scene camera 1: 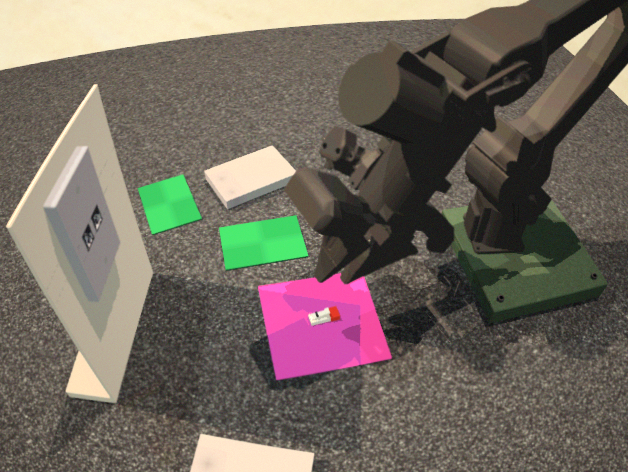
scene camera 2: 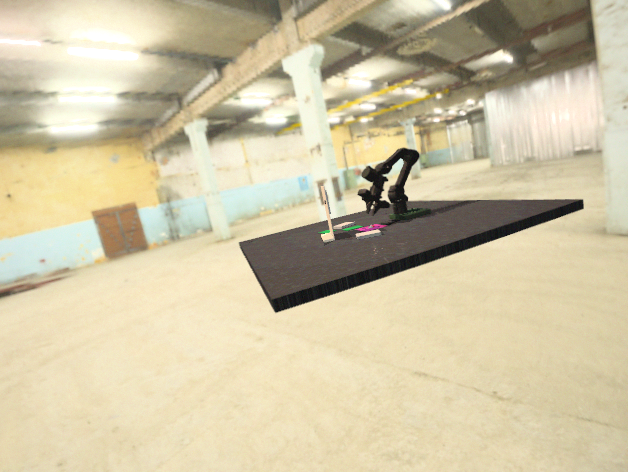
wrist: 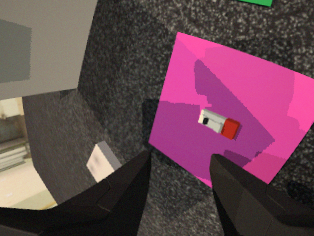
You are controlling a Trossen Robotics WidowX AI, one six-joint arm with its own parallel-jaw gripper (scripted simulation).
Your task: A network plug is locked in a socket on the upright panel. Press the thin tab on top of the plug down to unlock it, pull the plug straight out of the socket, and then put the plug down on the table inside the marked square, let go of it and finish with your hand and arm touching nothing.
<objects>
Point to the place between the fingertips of my gripper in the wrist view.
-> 180, 160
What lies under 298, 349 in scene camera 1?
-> A magenta square.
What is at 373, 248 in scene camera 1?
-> My gripper.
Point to a magenta square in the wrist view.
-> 264, 97
</objects>
